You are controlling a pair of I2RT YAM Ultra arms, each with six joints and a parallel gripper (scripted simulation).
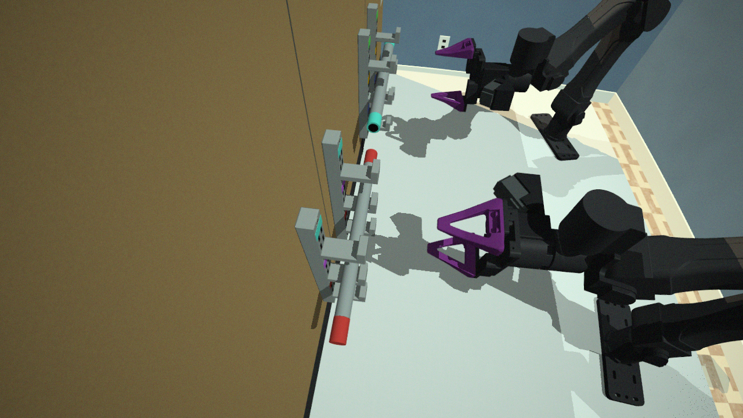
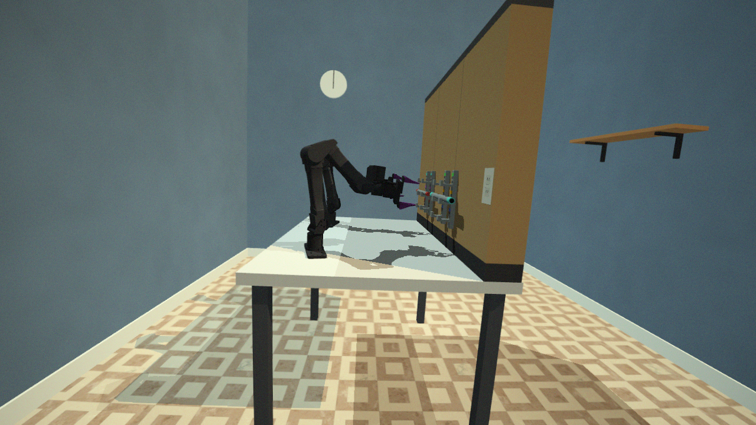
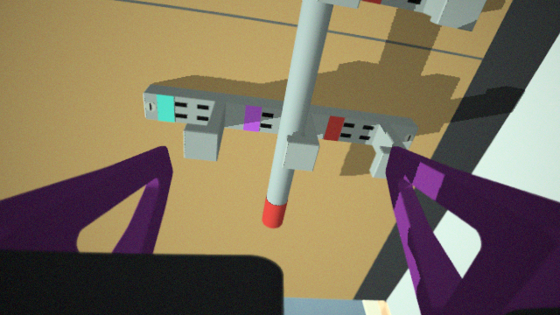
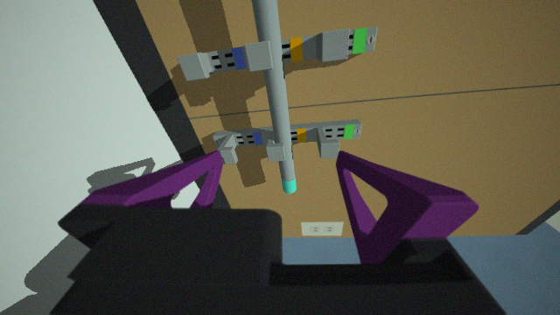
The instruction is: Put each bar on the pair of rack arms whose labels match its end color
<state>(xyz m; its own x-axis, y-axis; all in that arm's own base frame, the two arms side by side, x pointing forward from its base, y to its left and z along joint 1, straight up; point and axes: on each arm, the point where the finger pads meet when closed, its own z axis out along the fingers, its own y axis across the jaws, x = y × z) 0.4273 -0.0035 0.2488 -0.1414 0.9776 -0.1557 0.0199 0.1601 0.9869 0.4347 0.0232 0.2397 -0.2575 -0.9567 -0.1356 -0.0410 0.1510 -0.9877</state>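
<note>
Now: left hand 110 mm short of the red-ended bar, 10 mm to the left of it and 20 mm above it. The rest, counted from my left hand: white wall socket 150 mm ahead, 780 mm to the right, 50 mm above; brown wall panel 220 mm ahead, 230 mm to the right, 180 mm above; cyan-ended bar 110 mm ahead, 400 mm to the right, 20 mm below.
</note>
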